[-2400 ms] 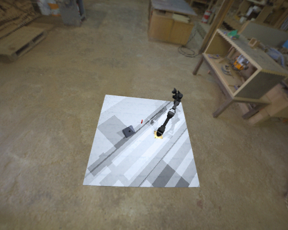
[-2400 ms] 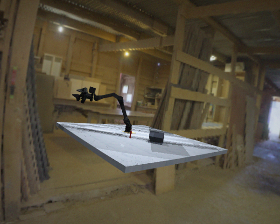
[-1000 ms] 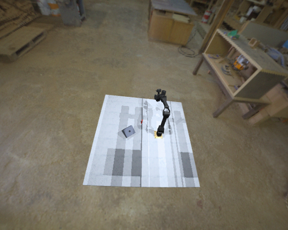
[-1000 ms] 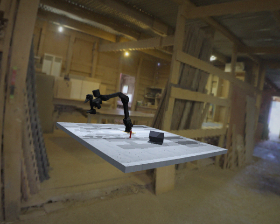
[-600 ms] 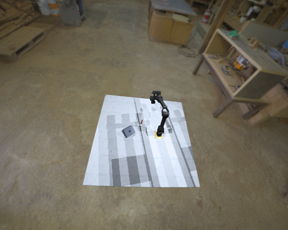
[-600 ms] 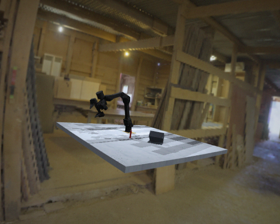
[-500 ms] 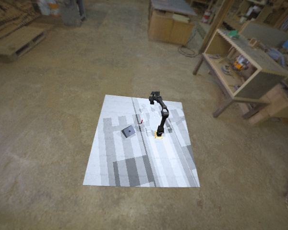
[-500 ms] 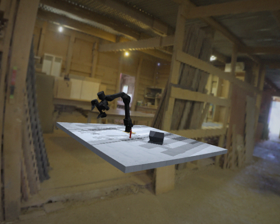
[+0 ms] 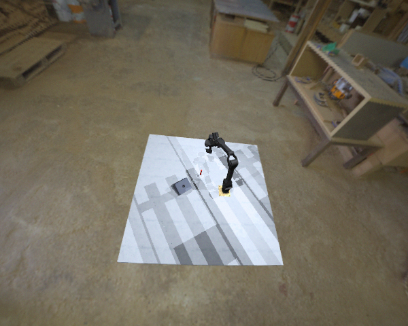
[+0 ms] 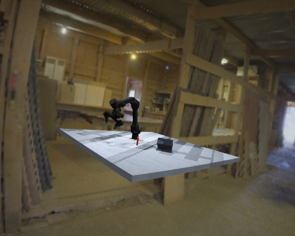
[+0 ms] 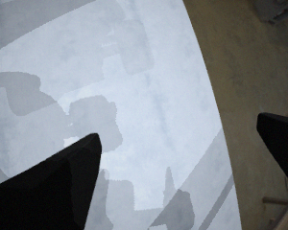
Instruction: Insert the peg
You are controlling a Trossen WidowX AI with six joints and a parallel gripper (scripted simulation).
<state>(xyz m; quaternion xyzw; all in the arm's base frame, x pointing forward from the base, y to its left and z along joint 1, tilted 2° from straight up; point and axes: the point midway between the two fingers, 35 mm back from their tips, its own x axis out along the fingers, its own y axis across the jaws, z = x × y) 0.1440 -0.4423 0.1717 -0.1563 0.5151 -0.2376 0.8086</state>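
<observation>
Now: gripper tip 70 mm short of the red peg, 270 mm to the right of it and 100 mm above it. The rest, counted from my gripper tip: sloped panel (260 mm ahead, 420 mm to the left, 100 mm below).
</observation>
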